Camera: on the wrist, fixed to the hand. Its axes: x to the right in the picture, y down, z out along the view.
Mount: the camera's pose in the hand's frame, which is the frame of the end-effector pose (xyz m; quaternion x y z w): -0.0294 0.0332 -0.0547 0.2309 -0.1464 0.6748 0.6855
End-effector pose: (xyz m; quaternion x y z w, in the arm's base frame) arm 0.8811 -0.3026 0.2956 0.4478 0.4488 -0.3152 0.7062
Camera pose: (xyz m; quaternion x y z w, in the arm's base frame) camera 0.8783 -0.2380 0.3234 0.7267 -0.1707 0.0913 0.6591
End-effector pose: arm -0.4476 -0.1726 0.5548 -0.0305 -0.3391 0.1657 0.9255
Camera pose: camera -0.4432 -0.1479 0.4890 -0.0118 -0.3091 0.8209 0.4800
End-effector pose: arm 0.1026 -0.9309 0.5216 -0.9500 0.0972 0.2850 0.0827
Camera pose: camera 0.0996 -0.9706 0.5797 -0.5248 0.7614 0.3678 0.0980
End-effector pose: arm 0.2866 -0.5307 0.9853 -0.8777 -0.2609 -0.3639 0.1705
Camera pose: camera 0.2582 -0.5940 0.9973 -0.7917 0.3044 0.0543 0.5269
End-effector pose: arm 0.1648 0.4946 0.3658 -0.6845 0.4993 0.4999 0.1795
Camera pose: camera 0.1637 0.4542 0.4234 -0.0177 0.8933 0.4487 0.0169
